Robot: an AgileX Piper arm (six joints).
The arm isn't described. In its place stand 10 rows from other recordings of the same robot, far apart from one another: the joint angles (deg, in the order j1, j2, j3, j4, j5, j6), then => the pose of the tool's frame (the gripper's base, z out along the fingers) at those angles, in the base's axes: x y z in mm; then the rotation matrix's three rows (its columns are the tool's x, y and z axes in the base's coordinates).
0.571 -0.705 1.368 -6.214 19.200 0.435 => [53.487 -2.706 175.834], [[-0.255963 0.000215 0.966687], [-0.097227 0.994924 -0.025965], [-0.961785 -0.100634 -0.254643]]
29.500 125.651 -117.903 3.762 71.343 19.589 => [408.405 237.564 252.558], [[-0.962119 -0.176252 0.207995], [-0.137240 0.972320 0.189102], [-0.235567 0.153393 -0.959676]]
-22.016 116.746 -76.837 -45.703 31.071 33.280 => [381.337 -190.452 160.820], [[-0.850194 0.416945 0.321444], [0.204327 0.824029 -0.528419], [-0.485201 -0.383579 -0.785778]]
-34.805 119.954 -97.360 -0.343 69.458 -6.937 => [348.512 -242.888 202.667], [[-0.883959 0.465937 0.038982], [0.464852 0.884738 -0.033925], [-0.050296 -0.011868 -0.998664]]
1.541 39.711 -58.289 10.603 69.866 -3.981 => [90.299 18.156 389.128], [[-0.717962 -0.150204 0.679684], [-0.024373 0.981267 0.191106], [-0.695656 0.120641 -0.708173]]
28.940 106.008 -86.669 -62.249 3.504 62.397 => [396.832 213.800 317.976], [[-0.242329 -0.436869 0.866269], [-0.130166 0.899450 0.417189], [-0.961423 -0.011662 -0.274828]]
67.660 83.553 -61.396 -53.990 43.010 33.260 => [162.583 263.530 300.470], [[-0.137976 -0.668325 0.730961], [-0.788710 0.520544 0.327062], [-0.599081 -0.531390 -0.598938]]
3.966 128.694 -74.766 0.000 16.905 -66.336 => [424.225 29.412 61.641], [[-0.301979 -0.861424 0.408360], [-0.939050 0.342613 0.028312], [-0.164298 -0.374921 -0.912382]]
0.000 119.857 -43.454 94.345 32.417 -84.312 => [302.866 48.643 46.410], [[-0.951361 -0.016099 0.307658], [0.158815 0.830089 0.534537], [-0.263989 0.557398 -0.787158]]
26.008 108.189 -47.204 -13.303 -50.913 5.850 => [327.556 177.900 174.569], [[-0.064240 -0.594701 0.801376], [-0.081562 0.803477 0.589722], [-0.994596 -0.027478 -0.100120]]
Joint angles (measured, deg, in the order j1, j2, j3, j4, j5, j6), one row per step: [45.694 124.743 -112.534 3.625 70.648 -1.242]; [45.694 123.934 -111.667 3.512 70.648 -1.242]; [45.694 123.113 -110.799 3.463 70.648 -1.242]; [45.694 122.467 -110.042 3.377 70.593 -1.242]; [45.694 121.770 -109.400 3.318 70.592 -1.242]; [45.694 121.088 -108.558 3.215 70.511 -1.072]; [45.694 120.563 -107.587 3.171 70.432 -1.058]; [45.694 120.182 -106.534 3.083 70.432 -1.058]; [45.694 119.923 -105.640 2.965 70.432 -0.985]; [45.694 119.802 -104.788 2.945 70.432 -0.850]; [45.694 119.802 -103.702 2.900 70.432 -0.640]
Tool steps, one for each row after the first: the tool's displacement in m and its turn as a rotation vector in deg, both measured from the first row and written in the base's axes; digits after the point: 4 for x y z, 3 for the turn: [-0.0020 -0.0023 0.0024 -0.120 -0.040 0.014]; [-0.0042 -0.0046 0.0049 -0.187 -0.042 0.020]; [-0.0059 -0.0065 0.0065 -0.287 -0.064 0.028]; [-0.0076 -0.0084 0.0089 -0.288 -0.145 0.036]; [-0.0094 -0.0105 0.0103 -0.399 -0.131 -0.121]; [-0.0113 -0.0125 0.0099 -0.691 0.096 -0.132]; [-0.0131 -0.0146 0.0079 -1.233 0.503 -0.118]; [-0.0145 -0.0163 0.0057 -1.762 0.875 -0.169]; [-0.0158 -0.0176 0.0027 -2.287 1.394 -0.295]; [-0.0172 -0.0192 -0.0023 -3.079 2.153 -0.488]
